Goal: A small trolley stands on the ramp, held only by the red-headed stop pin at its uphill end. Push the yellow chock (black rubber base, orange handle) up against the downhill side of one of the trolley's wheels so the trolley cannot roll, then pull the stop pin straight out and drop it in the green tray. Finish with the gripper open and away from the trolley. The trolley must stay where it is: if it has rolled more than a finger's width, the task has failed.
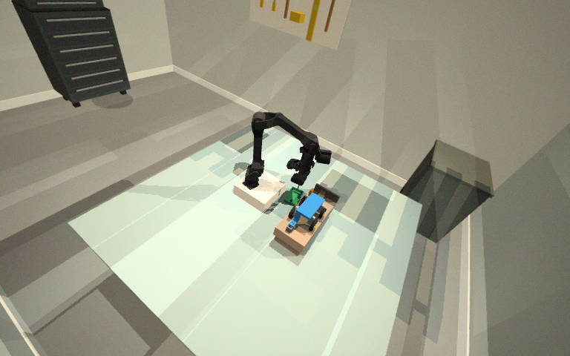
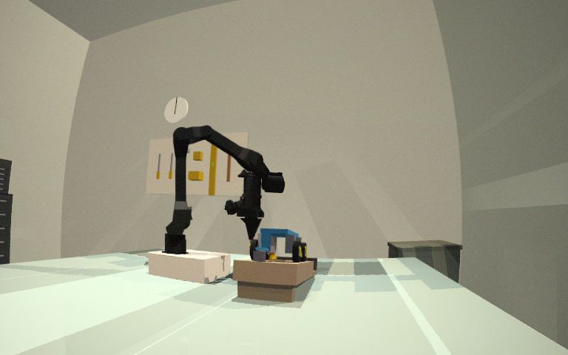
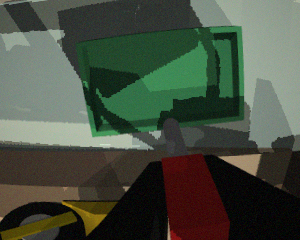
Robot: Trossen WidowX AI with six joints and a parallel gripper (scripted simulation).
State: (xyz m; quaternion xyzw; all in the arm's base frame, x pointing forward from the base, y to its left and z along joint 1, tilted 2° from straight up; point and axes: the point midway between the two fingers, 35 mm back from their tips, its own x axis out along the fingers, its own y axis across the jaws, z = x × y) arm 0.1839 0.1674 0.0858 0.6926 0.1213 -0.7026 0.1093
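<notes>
Right now my gripper tip is 10 mm past the green tray and 130 mm above it. Also, from my gripper tip: blue trolley: 140 mm ahead, 100 mm to the right, 10 mm below; yellow chock: 80 mm ahead, 20 mm to the right, 40 mm below; red-headed stop pin: right at my gripper tip.
</notes>
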